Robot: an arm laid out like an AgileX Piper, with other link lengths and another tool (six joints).
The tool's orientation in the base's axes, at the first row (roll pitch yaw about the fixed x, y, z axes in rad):
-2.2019 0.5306 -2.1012
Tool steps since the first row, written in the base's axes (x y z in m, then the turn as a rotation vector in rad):
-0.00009 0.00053 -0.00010 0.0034 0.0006 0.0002
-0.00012 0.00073 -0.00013 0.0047 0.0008 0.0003
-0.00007 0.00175 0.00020 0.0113 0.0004 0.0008
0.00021 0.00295 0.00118 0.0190 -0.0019 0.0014
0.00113 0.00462 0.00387 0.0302 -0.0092 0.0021
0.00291 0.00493 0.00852 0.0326 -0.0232 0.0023
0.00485 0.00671 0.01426 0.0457 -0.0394 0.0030
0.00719 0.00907 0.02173 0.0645 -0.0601 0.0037
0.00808 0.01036 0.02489 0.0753 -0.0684 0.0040
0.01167 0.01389 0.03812 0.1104 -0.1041 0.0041
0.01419 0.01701 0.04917 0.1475 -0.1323 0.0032
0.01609 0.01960 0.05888 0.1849 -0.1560 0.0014
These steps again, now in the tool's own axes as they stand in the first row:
-0.00030 0.00044 -0.00011 -0.0020 -0.0008 0.0027
-0.00042 0.00060 -0.00015 -0.0028 -0.0011 0.0037
-0.00137 0.00102 -0.00043 -0.0056 -0.0037 0.0091
-0.00288 0.00104 -0.00087 -0.0076 -0.0080 0.0157
-0.00589 -0.00003 -0.00171 -0.0074 -0.0166 0.0259
-0.00925 -0.00360 -0.00261 0.0019 -0.0266 0.0300
-0.01432 -0.00703 -0.00416 0.0079 -0.0415 0.0431
-0.02088 -0.01140 -0.00633 0.0147 -0.0612 0.0618
-0.02383 -0.01303 -0.00738 0.0160 -0.0701 0.0721
-0.03472 -0.02103 -0.01160 0.0272 -0.1040 0.1072
-0.04373 -0.02746 -0.01556 0.0325 -0.1329 0.1433
-0.05140 -0.03311 -0.01929 0.0347 -0.1584 0.1795

